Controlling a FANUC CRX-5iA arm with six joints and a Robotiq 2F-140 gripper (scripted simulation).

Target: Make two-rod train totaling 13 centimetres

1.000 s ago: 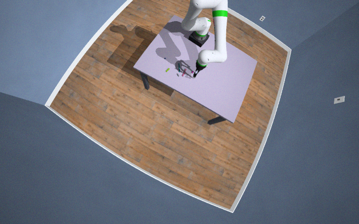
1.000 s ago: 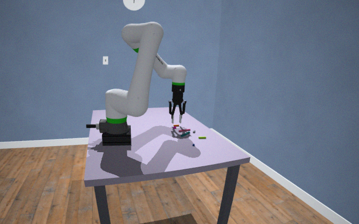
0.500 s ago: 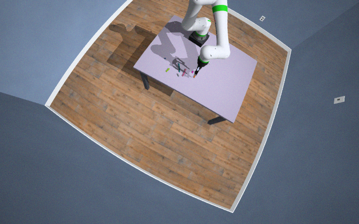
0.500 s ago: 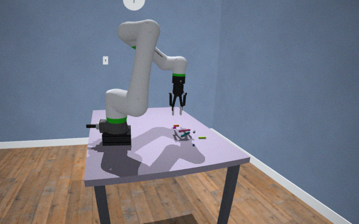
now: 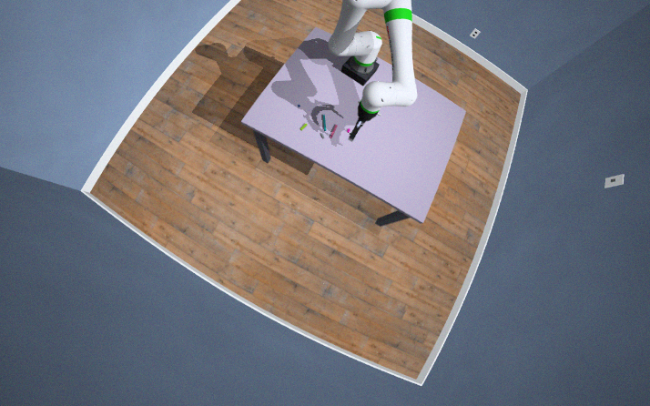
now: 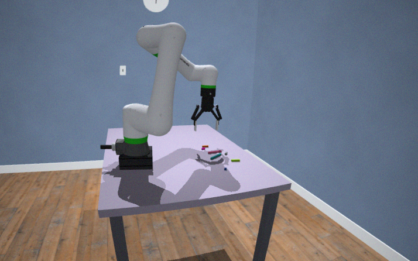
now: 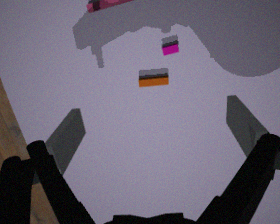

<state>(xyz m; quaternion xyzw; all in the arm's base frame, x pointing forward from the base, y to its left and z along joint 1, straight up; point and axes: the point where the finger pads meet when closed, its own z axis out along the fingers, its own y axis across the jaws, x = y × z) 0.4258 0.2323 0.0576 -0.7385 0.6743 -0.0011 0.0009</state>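
Right now my hand is 12 cm above the pink rod, 11 cm to the left of it and 4 cm short of it. The rest, counted from my hand: orange rod (12 cm below); then grey rod (14 cm to the right, 12 cm below, 10 cm ahead); then magenta rod (12 cm below, 4 cm to the right, 2 cm behind).
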